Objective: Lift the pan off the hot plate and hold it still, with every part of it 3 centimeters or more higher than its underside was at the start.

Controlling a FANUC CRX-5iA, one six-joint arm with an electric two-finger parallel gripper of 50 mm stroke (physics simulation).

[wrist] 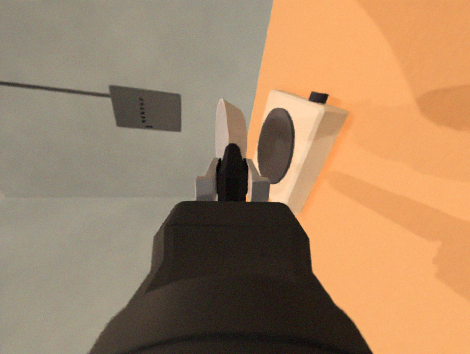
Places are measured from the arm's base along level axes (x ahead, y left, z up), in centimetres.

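Pixels of known places: gripper, between the fingertips: (pixel 232 169).
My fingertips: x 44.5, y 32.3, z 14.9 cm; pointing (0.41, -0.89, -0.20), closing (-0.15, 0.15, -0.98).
Note:
Ahead of a thing's pixels: the offset from my fingertips to its top centre. "pt": to the spot under its first point. Level surfaces: height alone.
The pan (pixel 237 127) is a pale, shallow dish seen nearly edge-on near the middle of the wrist view, with a black handle @[dx +1.8, dy -2.8, dz +2.0 cm] (pixel 232 167) towards the gripper. My gripper (pixel 232 169) is shut on the black handle, one grey finger on each side. The hot plate @[dx +9.7, dy -21.6, dz -14.8 cm] (pixel 310 145) is a cream box with a dark round plate @[pt dx +8.5, dy -19.2, dz -14.8 cm] (pixel 276 145) and a black knob @[dx -3.2, dy -17.8, dz -16.9 cm] (pixel 318 97). The pan is apart from the hot plate, and most of the dark round plate shows beside it. The far lower part of the pan is hidden behind the handle and fingers.
The hot plate stands on an orange surface @[dz -21.9 cm] (pixel 370 150) on the right. A grey surface (pixel 75 240) fills the left side. A dark grey panel (pixel 162 107) with small black marks and a thin cable (pixel 55 89) shows at the upper left. Shadows fall on the orange surface.

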